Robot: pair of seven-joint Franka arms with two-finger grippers.
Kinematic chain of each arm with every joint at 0, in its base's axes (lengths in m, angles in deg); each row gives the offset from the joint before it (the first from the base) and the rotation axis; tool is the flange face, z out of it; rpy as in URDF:
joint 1: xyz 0 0 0.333 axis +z
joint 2: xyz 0 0 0 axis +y
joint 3: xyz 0 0 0.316 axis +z
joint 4: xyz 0.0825 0 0 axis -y
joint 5: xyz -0.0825 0 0.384 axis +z
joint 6: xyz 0 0 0 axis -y
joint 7: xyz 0.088 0 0 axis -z
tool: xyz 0 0 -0.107 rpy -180 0 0
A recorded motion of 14 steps. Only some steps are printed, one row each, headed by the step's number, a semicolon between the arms.
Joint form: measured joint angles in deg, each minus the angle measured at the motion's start. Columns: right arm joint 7, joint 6, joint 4, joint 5, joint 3, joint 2, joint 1; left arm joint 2, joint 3, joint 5, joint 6, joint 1, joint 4, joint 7.
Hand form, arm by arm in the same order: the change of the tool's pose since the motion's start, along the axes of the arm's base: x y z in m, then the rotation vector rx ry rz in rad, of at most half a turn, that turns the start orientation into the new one. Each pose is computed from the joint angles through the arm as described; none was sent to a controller.
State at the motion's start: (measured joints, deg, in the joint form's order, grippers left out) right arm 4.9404 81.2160 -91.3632 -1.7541 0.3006 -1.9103 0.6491; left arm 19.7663 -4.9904 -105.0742 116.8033 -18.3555 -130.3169 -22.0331
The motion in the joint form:
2: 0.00 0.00 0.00 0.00 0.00 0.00 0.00; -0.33 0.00 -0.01 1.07 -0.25 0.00 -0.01
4: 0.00 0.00 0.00 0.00 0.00 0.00 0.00; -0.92 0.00 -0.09 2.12 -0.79 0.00 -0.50
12: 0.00 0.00 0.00 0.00 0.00 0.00 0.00; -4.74 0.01 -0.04 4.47 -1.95 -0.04 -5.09
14: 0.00 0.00 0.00 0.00 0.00 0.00 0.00; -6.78 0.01 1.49 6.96 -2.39 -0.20 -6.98
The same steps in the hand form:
2: 0.0000 0.0000 0.0000 0.0000 0.0000 0.0000; 0.0004 -0.0001 0.0017 0.0144 -0.0067 0.0047
4: 0.0000 0.0000 0.0000 0.0000 0.0000 0.0000; 0.0001 -0.0028 0.0059 0.0259 -0.0094 0.0077
12: 0.0000 0.0000 0.0000 0.0000 0.0000 0.0000; 0.0028 -0.0096 0.0379 0.0336 0.0017 0.0301
14: 0.0000 0.0000 0.0000 0.0000 0.0000 0.0000; 0.0038 -0.0085 0.0525 0.0690 -0.0097 0.0350

